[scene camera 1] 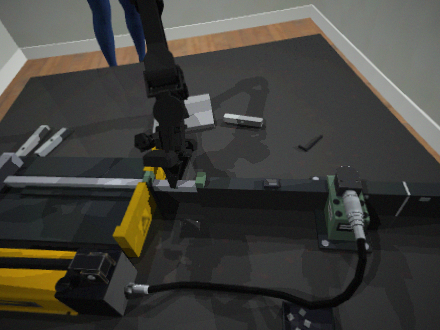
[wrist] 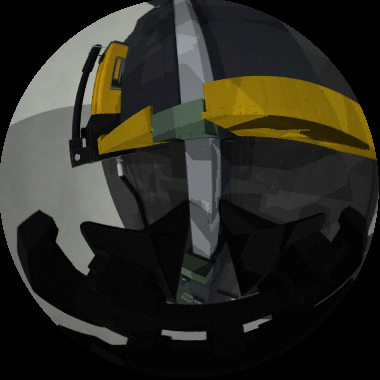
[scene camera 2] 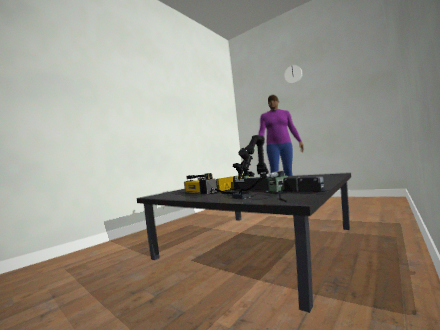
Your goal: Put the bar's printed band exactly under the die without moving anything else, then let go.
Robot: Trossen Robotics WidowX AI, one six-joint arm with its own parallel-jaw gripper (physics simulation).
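Places are measured from the arm's base along level axes (x ahead, y left, z up), in millimetres.
Pixels of known places: gripper, between the fingertips: [scene camera 1: 175,186] [wrist: 203,204] [scene camera 2: 240,180].
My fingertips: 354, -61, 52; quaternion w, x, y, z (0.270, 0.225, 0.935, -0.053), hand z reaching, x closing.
For each thing: its top centre in the pictures, then the offset to it from my fingertips, as dx, dy, dz. "spot": a spot on its surface instead.
- green guide, a spot on its surface: [wrist: 180,120] [scene camera 1: 148,174] spot: -30, -54, +33
- small green block, a spot on its surface: [wrist: 197,267] [scene camera 1: 197,177] spot: +16, +55, +26
- green press, a spot on its surface: [scene camera 1: 332,215] spot: +197, +295, +4
- yellow machine, a spot on its surface: [scene camera 1: 30,287] spot: +157, -285, +24
- black cable, a spot on its surface: [scene camera 1: 215,286] spot: +238, +29, -49
- short silver bar, centre of its top: [scene camera 1: 242,117] -236, +253, -40
- black angled tool, centre of its top: [scene camera 1: 310,140] -73, +401, -54
A long silver bar [scene camera 1: 75,181] [wrist: 204,170] lies level along the dark rail, through a green guide [scene camera 1: 148,176] [wrist: 180,120] in the gap of the yellow plate. Its right end is at a small green block [scene camera 1: 200,180] [wrist: 197,267]. My gripper [scene camera 1: 173,184] [wrist: 203,204] is shut on the bar between the guide and the block, one finger on each side. The green press [scene camera 1: 332,215] [scene camera 2: 276,184], with a black top, stands farther right along the rail. I cannot make out the die itself or the bar's printed band.
The yellow plate [scene camera 1: 135,220] [wrist: 285,100] stands beside my fingers. A yellow machine [scene camera 1: 30,287] [wrist: 107,90] is front left, and a black cable [scene camera 1: 215,286] runs from it to the press. Behind the rail are a pale block [scene camera 1: 202,112], a short silver bar [scene camera 1: 243,120] and a black angled tool [scene camera 1: 311,143].
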